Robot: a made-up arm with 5 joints.
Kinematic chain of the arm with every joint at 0, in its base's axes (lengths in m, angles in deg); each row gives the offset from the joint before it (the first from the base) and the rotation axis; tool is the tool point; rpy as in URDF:
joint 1: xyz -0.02 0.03 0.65 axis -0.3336 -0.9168 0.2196
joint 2: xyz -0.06 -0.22 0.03 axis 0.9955 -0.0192 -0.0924
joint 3: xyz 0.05 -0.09 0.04 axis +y
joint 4: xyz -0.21 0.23 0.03 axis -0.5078 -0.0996 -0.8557
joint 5: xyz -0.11 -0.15 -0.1 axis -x
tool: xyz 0.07 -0.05 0.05 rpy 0 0 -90
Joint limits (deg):
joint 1: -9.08..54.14
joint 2: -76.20..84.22
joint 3: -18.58..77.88
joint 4: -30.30..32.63
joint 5: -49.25..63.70
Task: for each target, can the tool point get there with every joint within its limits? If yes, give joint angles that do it. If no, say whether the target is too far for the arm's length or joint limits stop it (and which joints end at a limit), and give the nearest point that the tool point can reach.
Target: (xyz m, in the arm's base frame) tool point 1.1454 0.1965 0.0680
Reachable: no: too far | nearest point -0.0107 -0.1745 0.5593 | short by 1.310 m
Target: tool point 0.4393 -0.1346 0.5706
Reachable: no: joint limits stop it (at a limit: joint 1, joint 3, joint 4, joint 5) | nearest point -0.0020 -0.2090 0.5641 | short by 0.448 m
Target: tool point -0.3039 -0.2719 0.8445
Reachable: yes | joints 30.36 16.86 44.02 13.98 23.37
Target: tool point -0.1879 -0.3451 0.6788
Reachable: yes | joints 42.93 60.78 42.92 -18.56 9.03
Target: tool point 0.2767 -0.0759 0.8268
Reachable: no: joint limits stop it (at a limit: joint 1, joint 3) | nearest point -0.0288 -0.0324 0.9552 | short by 0.334 m
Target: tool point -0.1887 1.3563 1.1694
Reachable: no: too far | nearest point -0.1221 0.1694 0.8131 | short by 1.241 m
